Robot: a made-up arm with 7 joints. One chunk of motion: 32 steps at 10 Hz.
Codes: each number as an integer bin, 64 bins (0 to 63) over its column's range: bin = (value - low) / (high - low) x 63, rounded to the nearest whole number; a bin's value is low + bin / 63 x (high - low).
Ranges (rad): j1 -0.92..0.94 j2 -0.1..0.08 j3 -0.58..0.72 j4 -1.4..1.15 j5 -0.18..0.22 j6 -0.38..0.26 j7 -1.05..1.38
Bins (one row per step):
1: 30 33 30 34 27 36 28
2: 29 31 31 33 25 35 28
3: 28 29 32 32 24 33 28
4: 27 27 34 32 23 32 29
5: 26 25 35 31 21 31 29
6: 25 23 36 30 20 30 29
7: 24 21 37 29 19 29 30
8: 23 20 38 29 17 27 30
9: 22 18 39 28 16 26 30
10: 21 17 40 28 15 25 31
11: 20 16 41 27 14 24 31
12: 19 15 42 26 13 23 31
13: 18 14 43 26 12 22 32
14: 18 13 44 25 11 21 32
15: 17 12 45 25 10 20 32
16: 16 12 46 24 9 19 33
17: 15 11 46 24 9 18 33
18: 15 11 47 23 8 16 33
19: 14 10 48 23 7 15 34
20: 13 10 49 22 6 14 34
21: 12 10 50 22 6 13 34
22: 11 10 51 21 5 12 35
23: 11 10 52 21 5 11 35
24: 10 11 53 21 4 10 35
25: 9 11 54 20 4 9 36
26: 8 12 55 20 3 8 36
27: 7 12 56 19 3 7 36
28: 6 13 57 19 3 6 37
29: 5 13 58 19 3 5 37
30: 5 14 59 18 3 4 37
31: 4 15 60 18 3 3 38
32: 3 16 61 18 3 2 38
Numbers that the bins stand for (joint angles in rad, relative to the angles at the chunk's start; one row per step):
1: -0.0343 -0.0057 0.0390 -0.0238 -0.0086 -0.0143 0.0300
2: -0.0638 -0.0114 0.0597 -0.0643 -0.0213 -0.0244 0.0300
3: -0.0933 -0.0171 0.0803 -0.1048 -0.0276 -0.0448 0.0300
4: -0.1229 -0.0229 0.1216 -0.1048 -0.0340 -0.0549 0.0686
5: -0.1524 -0.0286 0.1422 -0.1452 -0.0467 -0.0651 0.0686
6: -0.1819 -0.0343 0.1629 -0.1857 -0.0530 -0.0752 0.0686
7: -0.2114 -0.0400 0.1835 -0.2262 -0.0594 -0.0854 0.1071
8: -0.2410 -0.0429 0.2041 -0.2262 -0.0721 -0.1057 0.1071
9: -0.2705 -0.0486 0.2248 -0.2667 -0.0784 -0.1159 0.1071
10: -0.3000 -0.0514 0.2454 -0.2667 -0.0848 -0.1260 0.1457
11: -0.3295 -0.0543 0.2660 -0.3071 -0.0911 -0.1362 0.1457
12: -0.3590 -0.0571 0.2867 -0.3476 -0.0975 -0.1463 0.1457
13: -0.3886 -0.0600 0.3073 -0.3476 -0.1038 -0.1565 0.1843
14: -0.3886 -0.0629 0.3279 -0.3881 -0.1102 -0.1667 0.1843
15: -0.4181 -0.0657 0.3486 -0.3881 -0.1165 -0.1768 0.1843
16: -0.4476 -0.0657 0.3692 -0.4286 -0.1229 -0.1870 0.2229
17: -0.4771 -0.0686 0.3692 -0.4286 -0.1229 -0.1971 0.2229
18: -0.4771 -0.0686 0.3898 -0.4690 -0.1292 -0.2175 0.2229
19: -0.5067 -0.0714 0.4105 -0.4690 -0.1356 -0.2276 0.2614
20: -0.5362 -0.0714 0.4311 -0.5095 -0.1419 -0.2378 0.2614
21: -0.5657 -0.0714 0.4517 -0.5095 -0.1419 -0.2479 0.2614
22: -0.5952 -0.0714 0.4724 -0.5500 -0.1483 -0.2581 0.3000
23: -0.5952 -0.0714 0.4930 -0.5500 -0.1483 -0.2683 0.3000
24: -0.6248 -0.0686 0.5137 -0.5500 -0.1546 -0.2784 0.3000
25: -0.6543 -0.0686 0.5343 -0.5905 -0.1546 -0.2886 0.3386
26: -0.6838 -0.0657 0.5549 -0.5905 -0.1610 -0.2987 0.3386
27: -0.7133 -0.0657 0.5756 -0.6310 -0.1610 -0.3089 0.3386
28: -0.7429 -0.0629 0.5962 -0.6310 -0.1610 -0.3190 0.3771
29: -0.7724 -0.0629 0.6168 -0.6310 -0.1610 -0.3292 0.3771
30: -0.7724 -0.0600 0.6375 -0.6714 -0.1610 -0.3394 0.3771
31: -0.8019 -0.0571 0.6581 -0.6714 -0.1610 -0.3495 0.4157
32: -0.8314 -0.0543 0.6787 -0.6714 -0.1610 -0.3597 0.4157

